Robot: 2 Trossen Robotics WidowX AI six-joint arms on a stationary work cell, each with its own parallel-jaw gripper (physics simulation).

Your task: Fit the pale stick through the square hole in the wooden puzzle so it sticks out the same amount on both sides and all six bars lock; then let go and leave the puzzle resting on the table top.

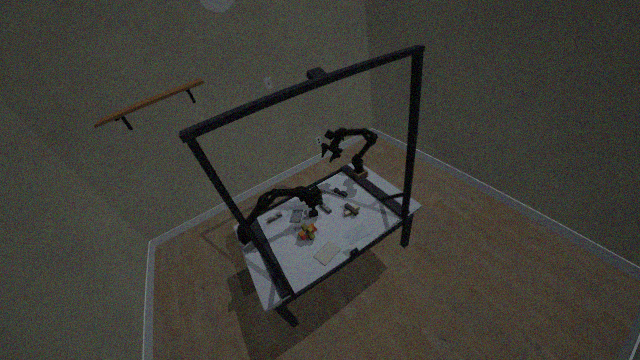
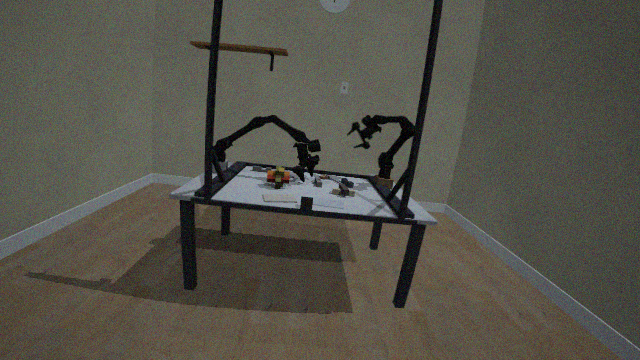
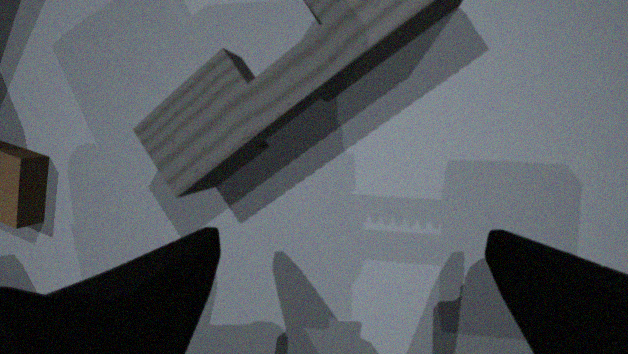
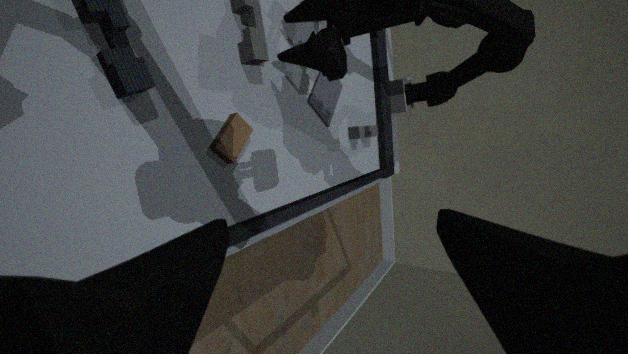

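Pixels of known places: left gripper, between the fingertips: (image 1: 317, 210) (image 2: 307, 179) (image 3: 354, 242) (image 4: 281, 37); right gripper, between the fingertips: (image 1: 325, 160) (image 2: 350, 141) (image 4: 333, 225); left arm's base, origin of its link: (image 1: 246, 239) (image 2: 219, 160) (image 4: 408, 94); right arm's base, origin of its link: (image 1: 359, 170) (image 2: 384, 177).
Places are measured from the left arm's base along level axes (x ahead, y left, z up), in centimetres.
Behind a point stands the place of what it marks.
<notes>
A multicoloured cross-shaped puzzle (image 1: 307, 231) (image 2: 278, 176) of orange, yellow and dark bars rests on the table; its hole is too small to make out. A pale grey-brown bar with a notch (image 1: 325, 208) {x 57.1, y -19.5, z -3.6 cm} (image 2: 318, 182) {x 57.2, y -23.2, z -3.8 cm} (image 3: 280, 105) {x 57.3, y -16.5, z -3.6 cm} (image 4: 253, 46) {x 60.0, y -13.6, z -3.6 cm} lies on the table; I cannot tell whether it is the pale stick. My left gripper (image 1: 310, 207) {x 52.5, y -15.3, z -4.3 cm} (image 2: 307, 176) {x 52.5, y -15.3, z -4.3 cm} (image 3: 354, 242) {x 52.5, y -15.3, z -4.3 cm} (image 4: 281, 37) {x 52.5, y -15.3, z -4.3 cm} is open and empty, low over the table beside this bar. My right gripper (image 1: 328, 155) {x 80.7, y -0.2, z 18.4 cm} (image 2: 352, 140) {x 80.7, y -0.2, z 18.4 cm} (image 4: 333, 225) {x 80.7, y -0.2, z 18.4 cm} is open and empty, raised high above the table's far side.
A brown-and-tan crossed piece (image 1: 351, 209) {x 67.5, y -36.1, z -2.2 cm} (image 2: 344, 190) {x 66.9, y -40.4, z -2.6 cm}, a dark notched bar (image 1: 340, 192) {x 76.3, y -16.4, z -4.0 cm} (image 4: 120, 65) {x 77.8, y -12.0, z -3.6 cm}, an orange-brown block (image 3: 9, 185) {x 64.3, y -3.8, z -5.0 cm} (image 4: 234, 137) {x 66.2, y -2.3, z -5.0 cm}, a small bar (image 1: 274, 217) {x 26.1, y 4.9, z -3.8 cm} (image 4: 361, 132) {x 31.0, y 5.3, z -3.6 cm}, a grey plate (image 1: 296, 215) {x 39.4, y -5.3, z -5.9 cm} (image 4: 326, 100) {x 40.2, y -3.8, z -5.9 cm} and a pale panel (image 1: 327, 253) {x 33.2, y -46.4, z -6.0 cm} (image 2: 279, 198) {x 33.4, y -47.3, z -6.0 cm} lie around.
</notes>
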